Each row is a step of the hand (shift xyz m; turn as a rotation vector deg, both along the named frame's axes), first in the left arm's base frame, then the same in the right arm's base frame.
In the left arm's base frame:
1: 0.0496 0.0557 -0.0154 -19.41 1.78 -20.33
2: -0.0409 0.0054 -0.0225 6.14 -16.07 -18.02
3: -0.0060 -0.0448 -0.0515 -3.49 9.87 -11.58
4: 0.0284 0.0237 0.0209 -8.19 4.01 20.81
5: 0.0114 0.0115 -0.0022 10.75 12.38 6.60
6: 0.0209 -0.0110 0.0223 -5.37 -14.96 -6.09
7: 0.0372 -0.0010 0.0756 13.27 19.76 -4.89
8: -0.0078 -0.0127 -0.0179 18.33 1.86 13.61
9: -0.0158 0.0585 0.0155 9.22 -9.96 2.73
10: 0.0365 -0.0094 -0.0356 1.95 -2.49 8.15
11: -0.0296 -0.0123 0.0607 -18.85 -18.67 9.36
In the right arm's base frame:
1: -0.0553 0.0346 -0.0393 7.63 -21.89 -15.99
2: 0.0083 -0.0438 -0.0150 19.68 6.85 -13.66
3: 0.0589 -0.0035 -0.0349 -5.15 -6.95 -13.00
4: -0.0331 0.0255 0.0077 -8.90 -5.99 20.03
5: -0.0119 0.0084 -0.0074 -15.33 8.76 0.75
6: 0.0002 0.0255 0.0201 16.75 -2.95 -0.56
7: -0.0282 0.0463 0.0645 -19.11 8.16 -12.60
8: 0.0187 -0.0073 -0.0119 -8.80 19.21 8.85
9: -0.0572 -0.0253 0.0013 7.07 11.35 3.61
10: 0.0141 0.0326 -0.0378 -0.48 3.49 8.00
11: -0.0026 -0.0181 0.0662 17.58 -13.20 17.56

